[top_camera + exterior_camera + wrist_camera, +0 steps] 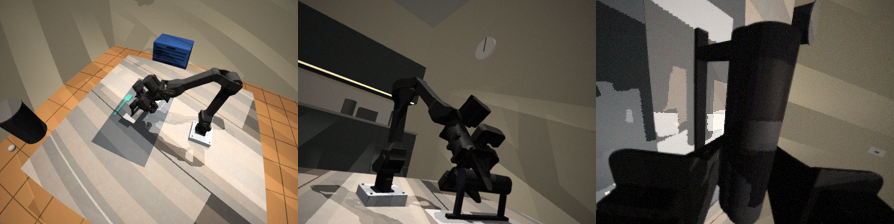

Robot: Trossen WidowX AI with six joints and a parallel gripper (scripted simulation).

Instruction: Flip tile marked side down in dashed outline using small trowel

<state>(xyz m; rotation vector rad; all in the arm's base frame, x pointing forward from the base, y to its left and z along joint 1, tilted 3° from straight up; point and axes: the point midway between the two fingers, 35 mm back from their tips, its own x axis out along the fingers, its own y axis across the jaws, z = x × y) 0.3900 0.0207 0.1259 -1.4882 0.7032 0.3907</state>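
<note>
My gripper tip is now 2 cm past the grey mat, 2 cm to the left of it and 16 cm above it. Round my gripper tip: tan square tile (6 cm behind, 20 cm to the right, 13 cm below); teal trowel (12 cm ahead, 5 cm to the right, 13 cm below).
</note>
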